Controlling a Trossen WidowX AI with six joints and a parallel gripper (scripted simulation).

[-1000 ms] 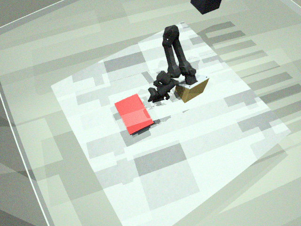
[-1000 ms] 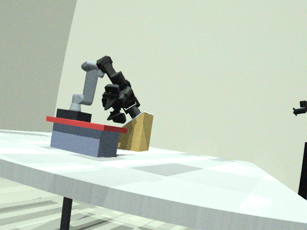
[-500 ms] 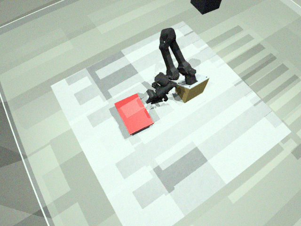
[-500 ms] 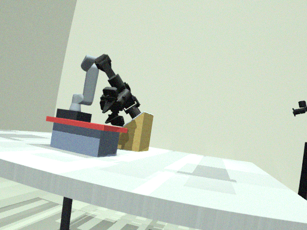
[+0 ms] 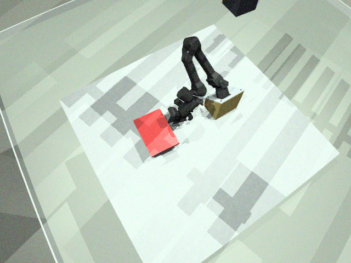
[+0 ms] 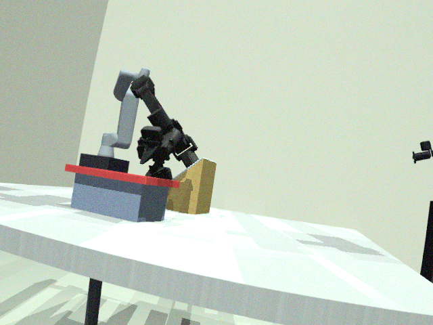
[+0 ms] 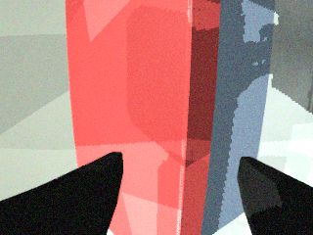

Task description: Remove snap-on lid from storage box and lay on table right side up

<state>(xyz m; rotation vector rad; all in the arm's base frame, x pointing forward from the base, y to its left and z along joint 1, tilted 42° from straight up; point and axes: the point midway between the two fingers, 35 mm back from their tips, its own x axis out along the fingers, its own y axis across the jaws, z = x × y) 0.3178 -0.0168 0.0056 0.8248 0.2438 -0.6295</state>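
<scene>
Now: gripper tip 100 mm short of the red lid and 20 mm above it. Also, from my gripper tip: blue-grey storage box (100 mm ahead, 70 mm below).
</scene>
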